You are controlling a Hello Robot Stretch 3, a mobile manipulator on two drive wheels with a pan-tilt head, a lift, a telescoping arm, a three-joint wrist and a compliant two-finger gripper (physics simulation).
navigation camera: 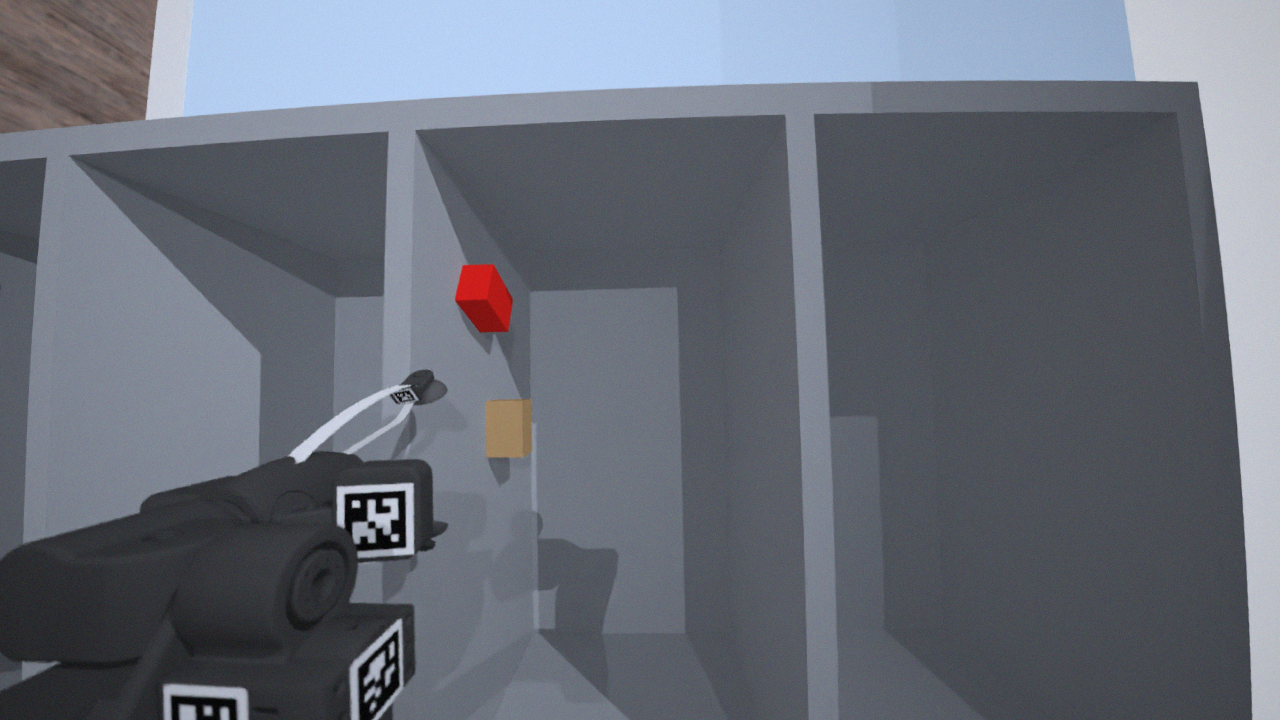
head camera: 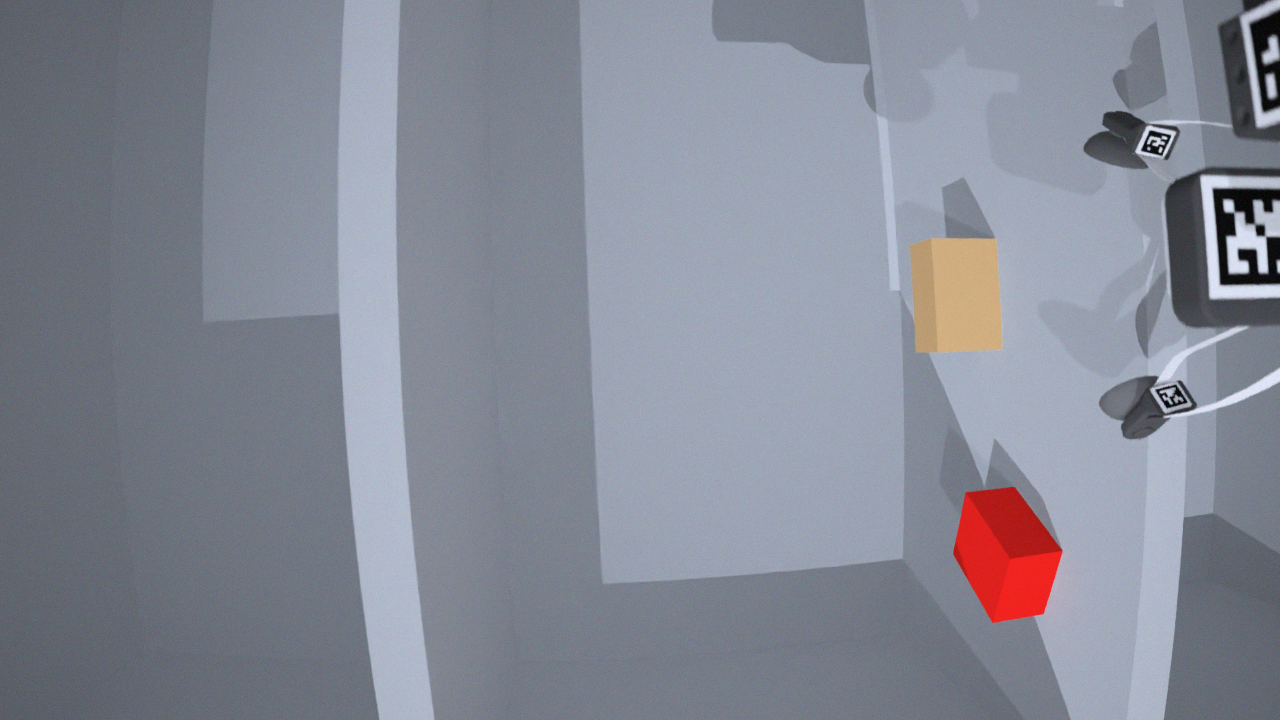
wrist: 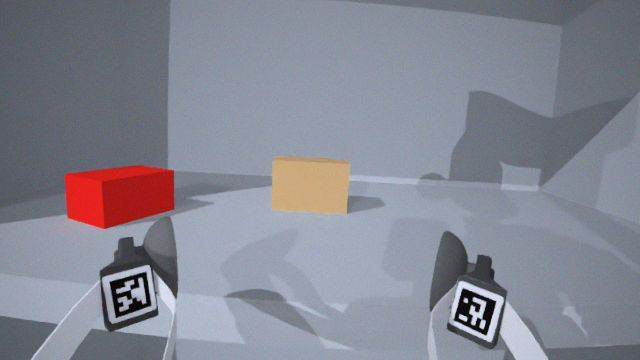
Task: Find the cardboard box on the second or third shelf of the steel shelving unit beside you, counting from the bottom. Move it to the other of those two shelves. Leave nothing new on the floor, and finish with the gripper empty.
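Frame: origin at the robot's base, x ahead, y left, z up, level; metres.
Where they show: gripper, fingertip midpoint: [navigation camera: 435,455] [head camera: 1111,276].
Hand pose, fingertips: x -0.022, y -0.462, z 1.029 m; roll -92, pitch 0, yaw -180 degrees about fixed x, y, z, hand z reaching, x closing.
Note:
Each offset is from my fingertips to the top centre of the thing. Level surfaces: height alone.
The cardboard box @[0.251 m right, 0.001 m back, 0.022 m up] [head camera: 966,295] [navigation camera: 508,428] [wrist: 310,185] is a tan block. It stands on a shelf board of the grey shelving unit [head camera: 368,268] [navigation camera: 802,358], near the back panel. The head and navigation views show the unit turned sideways. I cannot tell this shelf's number from the bottom. My gripper [head camera: 1127,279] [navigation camera: 431,459] [wrist: 306,253] is open and empty, with its fingertips spread wide near the shelf's front edge. The box is ahead of the fingertips and apart from them, about midway between them in the wrist view. In the navigation view the wrist hides much of one finger.
A red box @[0.175 m right, 0.199 m ahead, 0.007 m up] [head camera: 1011,555] [navigation camera: 483,298] [wrist: 120,196] rests on the same shelf, left of the cardboard box in the wrist view and closer to the shelf's front. A side wall stands beyond the red box. Another shelf board bounds this compartment above. Wooden floor @[1.028 m down] [navigation camera: 71,62] shows beyond the unit.

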